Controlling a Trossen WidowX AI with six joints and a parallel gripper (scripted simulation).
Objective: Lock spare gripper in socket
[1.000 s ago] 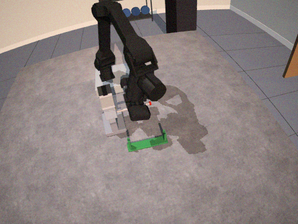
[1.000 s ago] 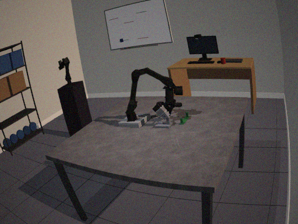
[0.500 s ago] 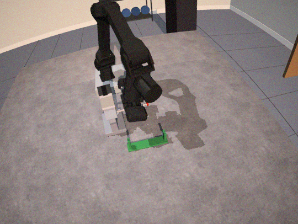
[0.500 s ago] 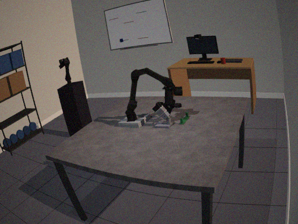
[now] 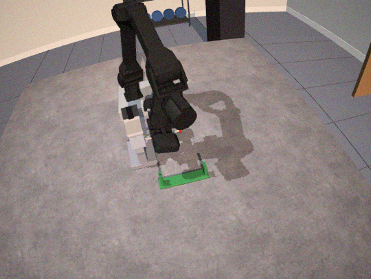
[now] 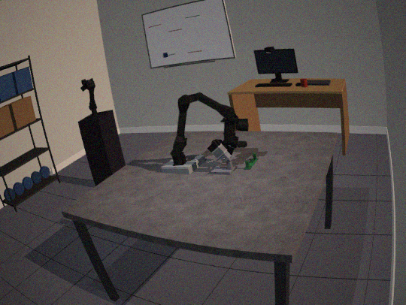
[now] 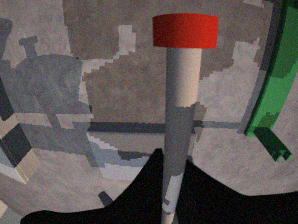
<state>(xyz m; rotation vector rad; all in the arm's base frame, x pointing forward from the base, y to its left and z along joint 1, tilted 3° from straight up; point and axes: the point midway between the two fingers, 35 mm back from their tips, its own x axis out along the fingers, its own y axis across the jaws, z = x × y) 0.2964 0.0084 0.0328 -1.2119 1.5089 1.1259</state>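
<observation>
My gripper tip is 50 mm to the left of the mount socket and 10 mm past it. From my gripper tip the other things lie so: spare gripper: 70 mm above, 50 mm to the right, 30 mm behind; green cradle: 120 mm ahead, 30 mm to the left, 30 mm below.
</observation>
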